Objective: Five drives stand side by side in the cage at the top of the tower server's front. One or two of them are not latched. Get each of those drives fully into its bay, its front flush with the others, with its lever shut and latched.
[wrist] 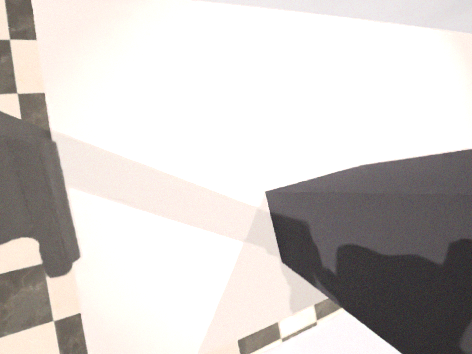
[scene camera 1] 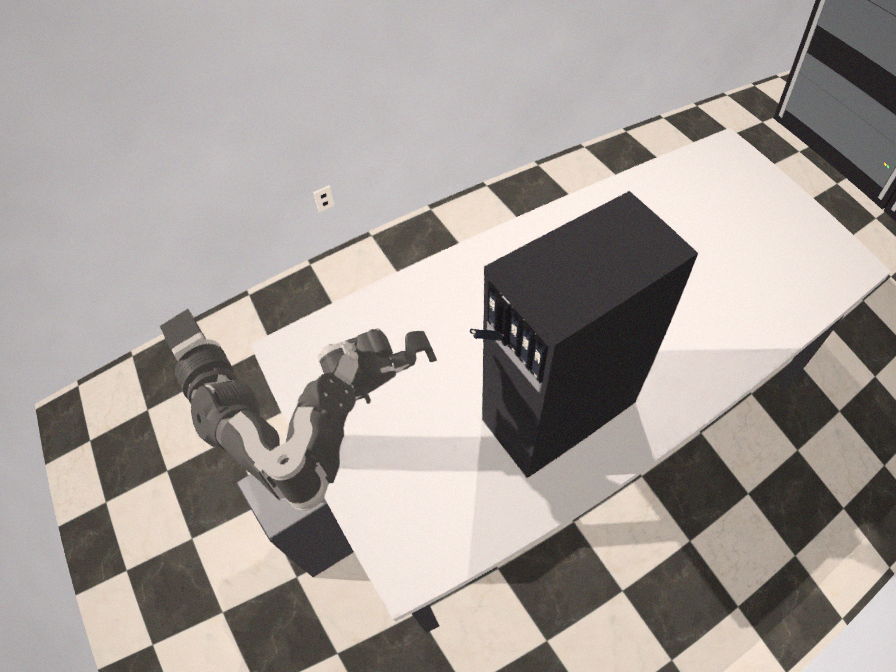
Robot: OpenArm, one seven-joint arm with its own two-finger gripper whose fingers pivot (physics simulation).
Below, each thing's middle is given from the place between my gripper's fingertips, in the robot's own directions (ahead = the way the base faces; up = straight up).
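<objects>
Black tower server [scene camera 1: 601,290]: my hand is 31 cm short of it, 13 cm to the left of it and 7 cm above it. Going by their middles, the server is the nearest to my hand of the things named here. Arm's base block [scene camera 1: 315,543]: far behind my hand, a fair way to the left of it and far below it.
</objects>
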